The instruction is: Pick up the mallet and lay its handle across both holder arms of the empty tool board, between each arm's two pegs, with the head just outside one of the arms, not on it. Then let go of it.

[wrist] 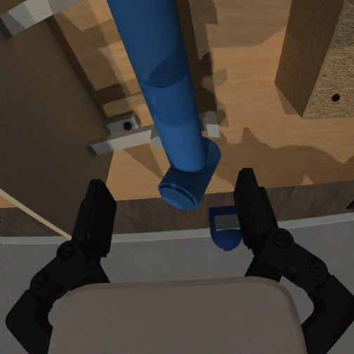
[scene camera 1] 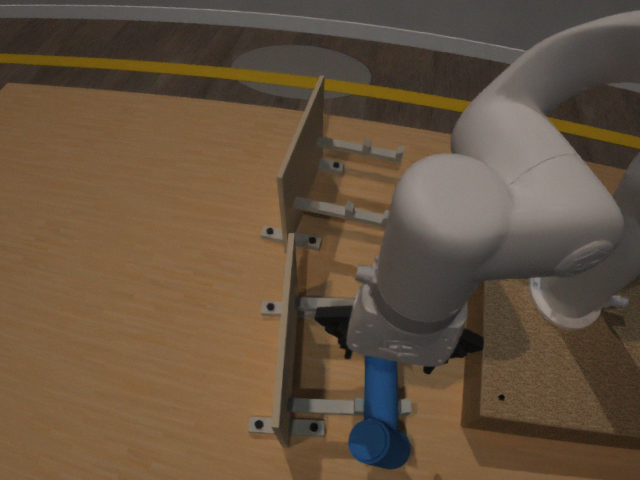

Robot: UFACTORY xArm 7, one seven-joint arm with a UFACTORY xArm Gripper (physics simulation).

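Seen in the pictures: gripper, fingertip midpoint: point(scene camera 1: 388, 354); arm's base, link origin: point(scene camera 1: 564, 293).
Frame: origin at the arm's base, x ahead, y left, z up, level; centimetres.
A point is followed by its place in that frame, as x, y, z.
The blue mallet point(scene camera 1: 381, 387) {27.3, 20.5, 3.0} point(wrist: 170, 90) lies in the nearer tool board point(scene camera 1: 285, 335) {39.8, 18.5, 9.6} point(wrist: 40, 125). Its handle runs between the two pegs of that board's near arm point(scene camera 1: 325, 406) {33.8, 23.4, -1.3} point(wrist: 125, 142), and its head point(scene camera 1: 379, 444) {26.7, 27.9, 5.4} point(wrist: 190, 180) is just outside that arm. The empty tool board point(scene camera 1: 303, 149) {45.4, -14.2, 6.5} stands behind, with two bare holder arms point(scene camera 1: 343, 146) {39.8, -22.5, 0.4} point(scene camera 1: 328, 207) {39.8, -7.9, 0.4}; the tip of its nearer arm is hidden by the robot. My gripper point(scene camera 1: 387, 362) {27.7, 18.4, 9.6} point(wrist: 171, 186) is wide open and empty, above the mallet, its fingers on either side of the handle in the scene view.
A brown block point(scene camera 1: 522, 372) {7.3, 14.1, -0.2} point(wrist: 305, 60) stands to the right, carrying the robot's base. The robot's arm passes over the right part of the scene view. Bolted feet point(scene camera 1: 261, 424) {42.4, 26.7, -7.5} stick out under the boards. A blue object point(wrist: 227, 244) shows beyond the table edge.
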